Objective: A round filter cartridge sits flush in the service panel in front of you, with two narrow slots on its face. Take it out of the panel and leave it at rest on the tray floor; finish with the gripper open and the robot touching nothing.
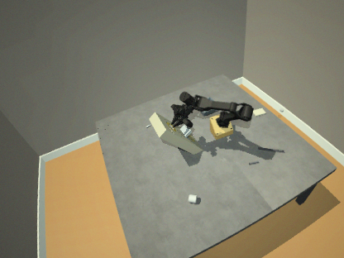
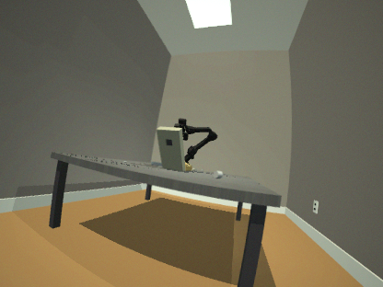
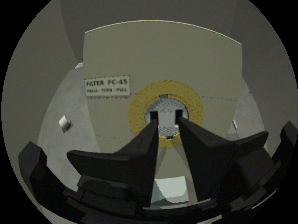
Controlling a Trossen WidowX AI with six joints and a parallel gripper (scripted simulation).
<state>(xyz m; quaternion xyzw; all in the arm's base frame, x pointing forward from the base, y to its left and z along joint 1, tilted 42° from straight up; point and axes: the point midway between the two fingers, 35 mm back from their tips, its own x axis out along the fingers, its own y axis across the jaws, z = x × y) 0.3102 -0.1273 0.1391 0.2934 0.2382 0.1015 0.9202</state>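
Now: gripper tip 2 cm short of the white round filter cartridge and 2 cm above it. From my gripper tip the other things lie so: blue-grey tray 41 cm behind, 28 cm to the right, 23 cm below; flat cream piece 71 cm behind, 23 cm below; cream service panel 3 cm behind, 9 cm below.
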